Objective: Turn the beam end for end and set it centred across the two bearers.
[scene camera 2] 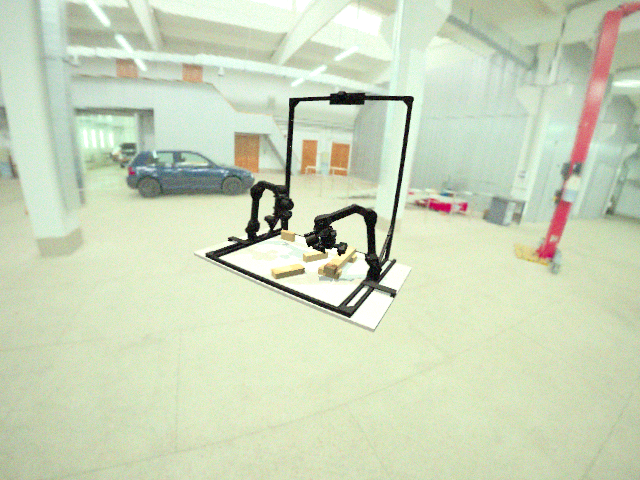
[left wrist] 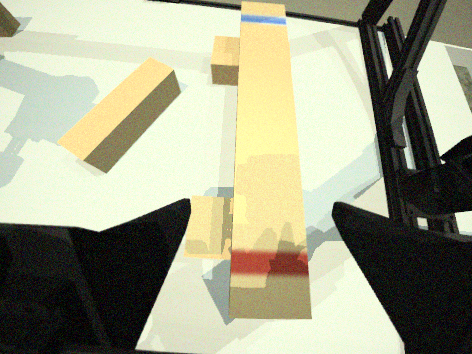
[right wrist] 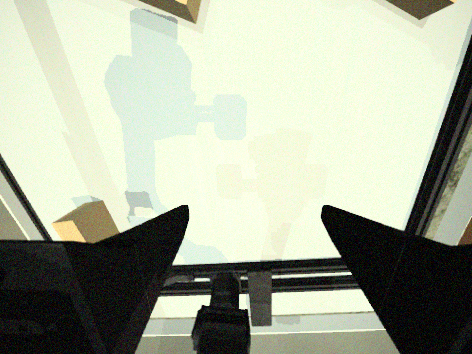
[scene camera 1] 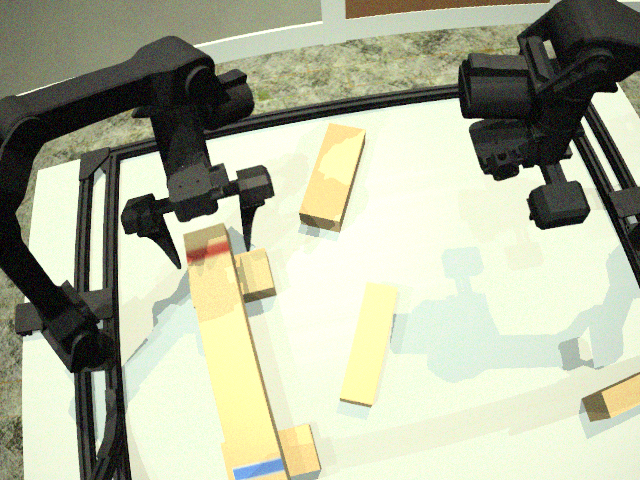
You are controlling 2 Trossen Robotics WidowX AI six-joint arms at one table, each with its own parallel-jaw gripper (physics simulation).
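Pixels of known places: left gripper, fingertip midpoint: [scene camera 2: 332, 254] [left wrist: 261, 206] [scene camera 1: 213, 259]; right gripper, fingertip midpoint: [scene camera 2: 276, 229] [right wrist: 254, 211] [scene camera 1: 522, 187]; left arm's base, origin of the base link: [scene camera 2: 372, 278] [left wrist: 424, 194] [scene camera 1: 94, 350]; right arm's base, origin of the base link: [scene camera 2: 252, 240] [right wrist: 226, 282].
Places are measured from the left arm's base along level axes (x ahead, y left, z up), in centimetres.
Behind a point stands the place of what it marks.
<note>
The long wooden beam [scene camera 1: 232, 351] @(x 23.2, y -4.7, z 5.7 cm) [scene camera 2: 340, 262] @(x 19.2, y 3.3, z 5.5 cm) [left wrist: 267, 125] @(x 22.4, y -3.0, z 5.7 cm) lies across two bearers, its red-banded end at the top in scene camera 1 and its blue-banded end at the bottom. One bearer [scene camera 1: 255, 273] @(x 27.2, y 7.1, z 1.9 cm) [left wrist: 207, 225] @(x 27.2, y 7.6, z 1.9 cm) shows beside the beam near the red band, the other bearer [scene camera 1: 300, 449] @(x 29.3, y -18.5, z 1.9 cm) [left wrist: 225, 60] @(x 28.9, y -16.3, z 1.9 cm) near the blue band. Their far parts are mostly hidden under the beam. My left gripper [scene camera 1: 214, 258] @(x 23.1, y 6.5, z 10.4 cm) [left wrist: 261, 206] @(x 23.1, y 6.5, z 10.4 cm) is open and empty, above the red end, with its fingertips to either side of the beam in the picture. My right gripper [right wrist: 254, 211] @(x 63.4, y 6.1, z 15.4 cm) is open and empty, over the table at the right in scene camera 1.
A wooden block [scene camera 1: 333, 175] @(x 41.3, y 20.9, z 1.9 cm) [scene camera 2: 287, 270] @(x 40.2, y 24.7, z 1.9 cm) lies at the back middle in scene camera 1. A narrower block [scene camera 1: 369, 343] @(x 40.9, y -6.2, z 2.5 cm) [left wrist: 120, 115] @(x 40.2, y -4.0, z 2.5 cm) lies to the right of the beam. Another block [scene camera 1: 612, 397] @(x 72.1, y -22.4, z 4.4 cm) [right wrist: 87, 222] @(x 72.3, y -21.1, z 2.6 cm) lies at the lower right. A black rail frame [scene camera 1: 114, 310] @(x 3.7, y 6.1, z -0.2 cm) borders the table.
</note>
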